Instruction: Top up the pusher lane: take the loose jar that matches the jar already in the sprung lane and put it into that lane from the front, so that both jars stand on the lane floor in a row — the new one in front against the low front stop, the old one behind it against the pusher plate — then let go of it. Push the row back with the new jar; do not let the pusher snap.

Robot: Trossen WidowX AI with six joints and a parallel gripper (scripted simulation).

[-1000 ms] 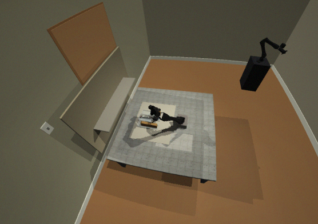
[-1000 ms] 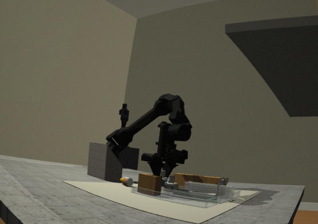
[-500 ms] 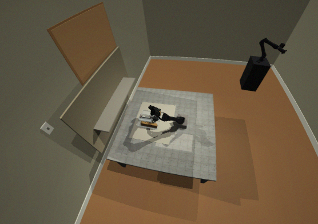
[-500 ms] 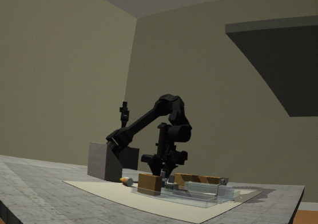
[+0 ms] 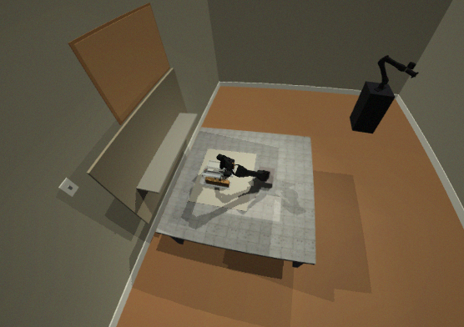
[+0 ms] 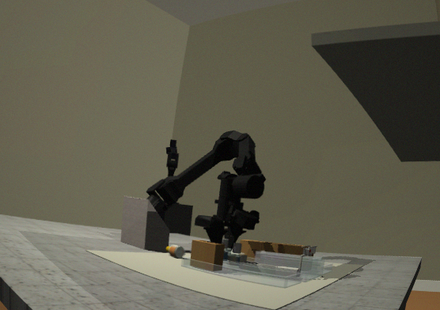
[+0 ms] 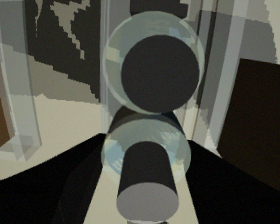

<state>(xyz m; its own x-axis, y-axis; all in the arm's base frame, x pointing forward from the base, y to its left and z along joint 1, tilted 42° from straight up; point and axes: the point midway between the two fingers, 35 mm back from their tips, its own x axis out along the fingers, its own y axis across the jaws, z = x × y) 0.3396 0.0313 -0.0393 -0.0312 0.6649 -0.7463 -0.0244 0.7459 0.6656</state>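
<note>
The cream mat is 5 cm ahead of my gripper tip, 4 cm below it and 3 cm to the left of it. The rest, counted from my gripper tip: clear pusher lane unit 15 cm ahead, 3 cm to the left, 2 cm below; then wall shelf 50 cm ahead, 33 cm above, 6 cm to the left.
</note>
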